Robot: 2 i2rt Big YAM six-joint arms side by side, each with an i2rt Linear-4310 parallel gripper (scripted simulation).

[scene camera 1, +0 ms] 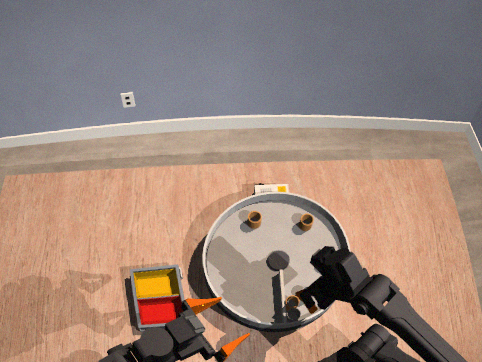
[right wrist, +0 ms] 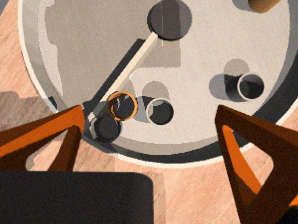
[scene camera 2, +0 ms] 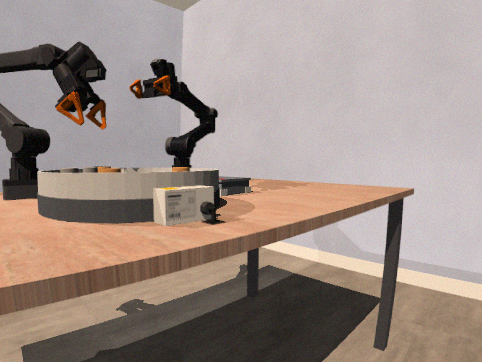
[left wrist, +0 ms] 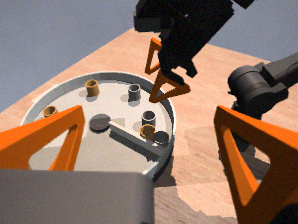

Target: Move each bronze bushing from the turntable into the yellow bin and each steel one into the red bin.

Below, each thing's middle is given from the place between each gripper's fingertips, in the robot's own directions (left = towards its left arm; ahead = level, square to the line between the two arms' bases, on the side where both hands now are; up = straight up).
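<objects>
My right gripper (scene camera 2: 94, 126): 12 cm short of yellow bin (scene camera 1: 157, 283), 40 cm to the right of it, 19 cm above it. From my right hand: red bin (scene camera 1: 156, 310), 39 cm to the left, 3 cm ahead, 19 cm below; turntable (scene camera 1: 243, 263), 14 cm ahead, 4 cm to the left, 15 cm below.
My left gripper: 12 cm short of red bin, 18 cm to the right of it, 34 cm above it. From my left hand: yellow bin, 21 cm ahead, 18 cm to the left, 34 cm below; turntable, 23 cm ahead, 17 cm to the right, 31 cm below.
</objects>
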